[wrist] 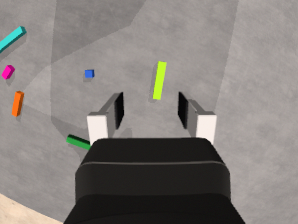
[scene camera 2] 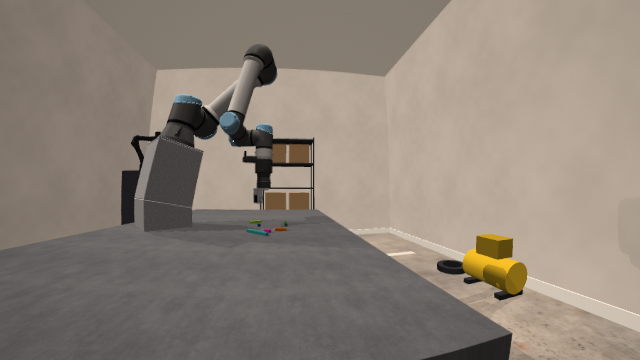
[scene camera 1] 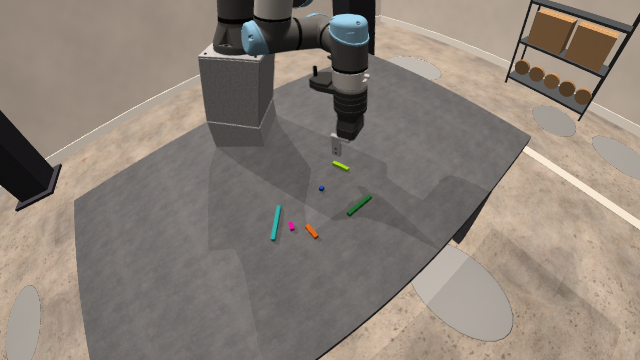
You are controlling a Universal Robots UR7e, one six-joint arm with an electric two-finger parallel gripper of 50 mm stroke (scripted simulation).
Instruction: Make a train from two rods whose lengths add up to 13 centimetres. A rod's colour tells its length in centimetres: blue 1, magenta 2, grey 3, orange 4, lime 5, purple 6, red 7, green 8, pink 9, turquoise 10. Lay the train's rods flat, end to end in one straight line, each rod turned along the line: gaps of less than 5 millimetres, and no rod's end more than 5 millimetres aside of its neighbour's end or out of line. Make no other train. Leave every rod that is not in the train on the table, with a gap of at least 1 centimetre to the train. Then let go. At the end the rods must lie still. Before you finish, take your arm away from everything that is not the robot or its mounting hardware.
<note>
I see my gripper (scene camera 1: 341, 147).
My gripper shows as well in the wrist view (wrist: 150, 103).
</note>
